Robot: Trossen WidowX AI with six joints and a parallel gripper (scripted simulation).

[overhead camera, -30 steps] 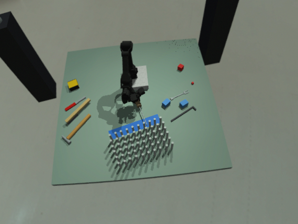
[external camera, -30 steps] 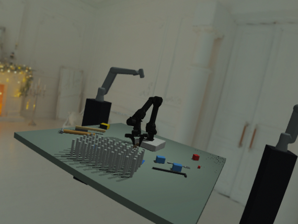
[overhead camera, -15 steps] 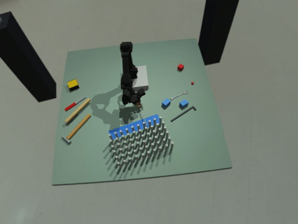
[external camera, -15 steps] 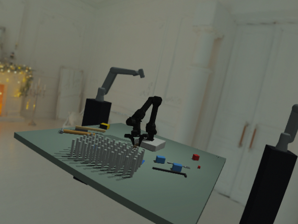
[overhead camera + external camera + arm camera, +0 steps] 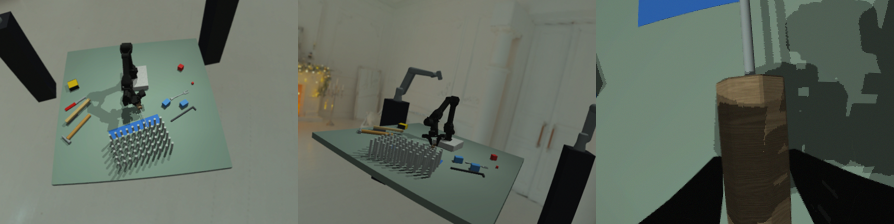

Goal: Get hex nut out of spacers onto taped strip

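My gripper tip is now 17 cm short of the blue taped strip, 7 cm to the left of it and 4 cm above it. Also, from my gripper tip: small red ball (10 cm behind, 49 cm to the left, 3 cm below); small wrench (2 cm behind, 35 cm to the left, 3 cm below); hex nut (32 cm ahead, 2 cm to the left, 3 cm below).
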